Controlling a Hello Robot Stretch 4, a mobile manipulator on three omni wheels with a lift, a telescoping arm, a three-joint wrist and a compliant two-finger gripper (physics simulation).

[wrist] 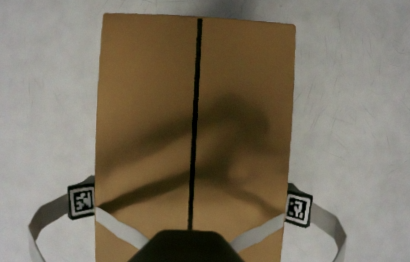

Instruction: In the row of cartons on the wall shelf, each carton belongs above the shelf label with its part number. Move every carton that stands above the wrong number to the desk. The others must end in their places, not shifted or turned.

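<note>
A brown carton with a black line down its face fills the middle of the wrist view, its far edge near the top of the view. My gripper is shut on this carton, with one fingertip pressed against its left side and the other against its right side. The carton looks nearly straight between the fingers, and shadows of the gripper fall across its face. Its near end is hidden behind the dark gripper body. The shelf labels, the shelf row and the other cartons do not show in this view.
A pale grey, lightly scratched surface lies behind the carton on both sides. I cannot tell which surface it is. A soft dark shadow falls on it past the carton's far edge.
</note>
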